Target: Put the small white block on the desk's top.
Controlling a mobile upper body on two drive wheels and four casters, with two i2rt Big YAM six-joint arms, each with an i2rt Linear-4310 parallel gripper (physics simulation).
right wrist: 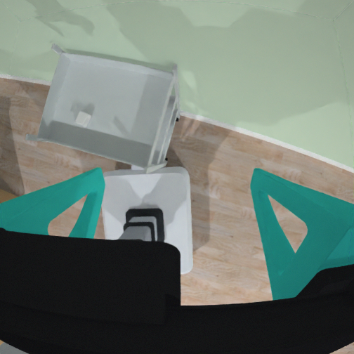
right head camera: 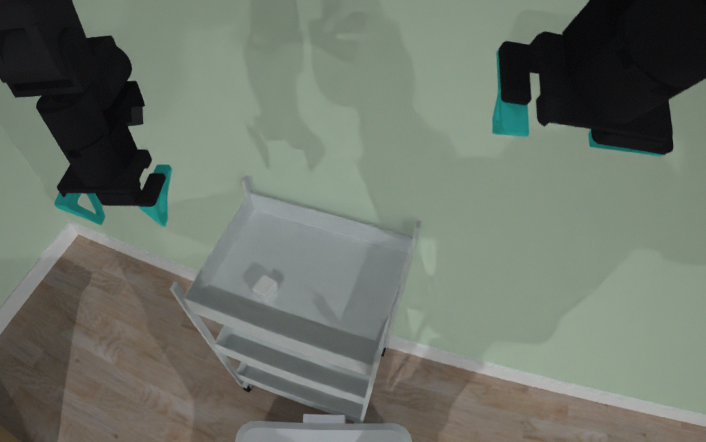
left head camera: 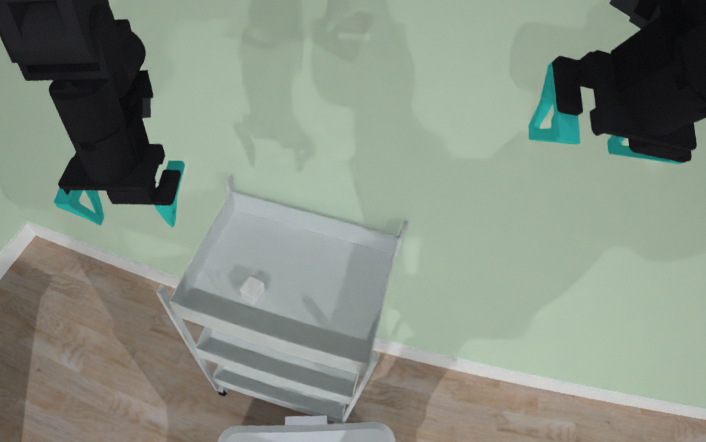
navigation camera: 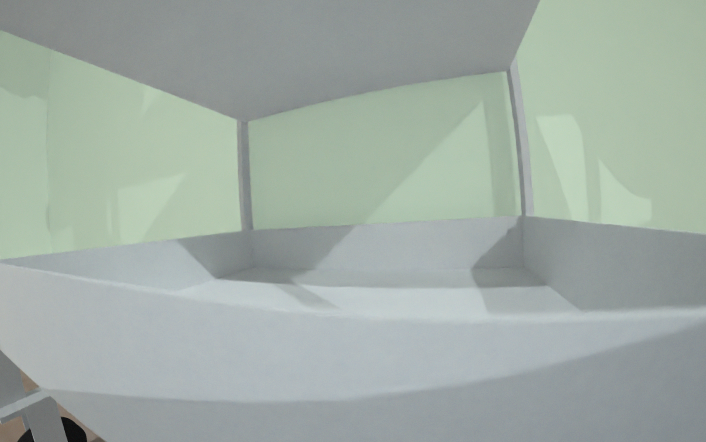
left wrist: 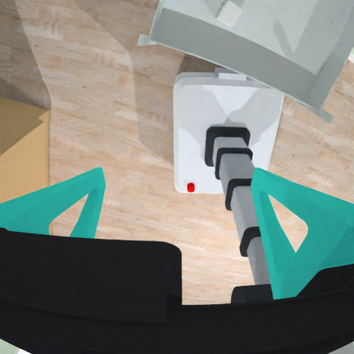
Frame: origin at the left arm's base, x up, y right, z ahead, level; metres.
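Seen in the pictures: left gripper, fingertip midpoint: (right head camera: 133, 221) (left head camera: 136, 221); right gripper, fingertip midpoint: (right head camera: 544, 133) (left head camera: 571, 140).
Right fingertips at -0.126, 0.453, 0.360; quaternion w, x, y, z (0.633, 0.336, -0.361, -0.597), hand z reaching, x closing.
A point is followed by its place in that frame, as x, y, z.
The small white block (left head camera: 252, 289) {-0.714, 0.102, 0.533} (right head camera: 265, 286) {-0.714, 0.103, 0.536} (left wrist: 230, 13) (right wrist: 83, 118) lies in the top tray of a grey trolley, near the tray's left front corner in the head camera views. My left gripper (left head camera: 138, 224) {-0.316, -0.006, 0.403} (right head camera: 134, 224) {-0.316, -0.006, 0.403} (left wrist: 177, 175) is open and empty, to the left of the trolley and apart from the block. My right gripper (left head camera: 593, 148) {-0.127, 0.453, 0.360} (right head camera: 557, 141) {-0.127, 0.453, 0.360} (right wrist: 177, 176) is open and empty, far to the right of the trolley. No desk can be made out for certain; a tan box-like piece of furniture (left wrist: 25, 155) shows in part at the left wrist view's left edge.
The three-tier trolley (left head camera: 270, 325) {-0.748, 0.142, 0.462} (right head camera: 283, 321) {-0.747, 0.146, 0.467} (left wrist: 220, 51) (right wrist: 85, 147) (navigation camera: 260, 354) {-1.220, 0.204, 0.388} stands directly before my white base (left head camera: 307, 434) {-1.150, 0.226, 0.290} (right head camera: 323, 433) {-1.150, 0.226, 0.288} (left wrist: 200, 115) (right wrist: 175, 200), close to the green wall (left head camera: 494, 208) {-0.528, 0.622, 0.620} (right head camera: 500, 208) {-0.536, 0.608, 0.625} behind it. Raised rims and corner posts surround its top tray.
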